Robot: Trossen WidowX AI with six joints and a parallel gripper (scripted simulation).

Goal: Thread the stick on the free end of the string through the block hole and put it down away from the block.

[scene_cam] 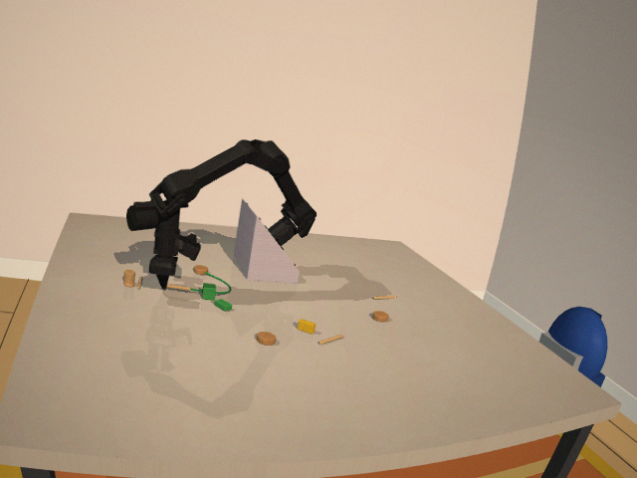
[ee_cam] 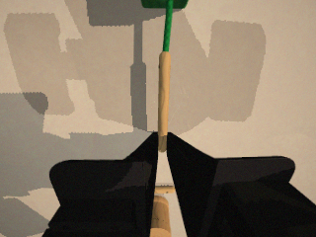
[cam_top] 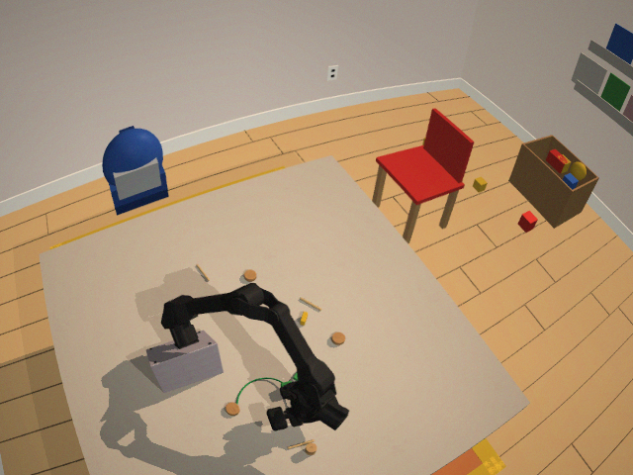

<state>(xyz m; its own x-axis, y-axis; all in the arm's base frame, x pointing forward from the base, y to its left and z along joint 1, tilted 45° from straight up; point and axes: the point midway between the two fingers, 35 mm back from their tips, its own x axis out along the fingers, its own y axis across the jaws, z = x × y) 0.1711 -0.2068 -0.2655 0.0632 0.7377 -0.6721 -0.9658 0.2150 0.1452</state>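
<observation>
Right now my gripper tip is 40 mm to the right of the thin wooden stick, 10 mm below it and 10 mm short of it. The rest, counted from my gripper tip: round wooden button: 140 mm behind, 130 mm to the left; wooden cylinder: 90 mm to the right, 30 mm behind, 10 mm above; green block: 130 mm to the left, 80 mm ahead.
</observation>
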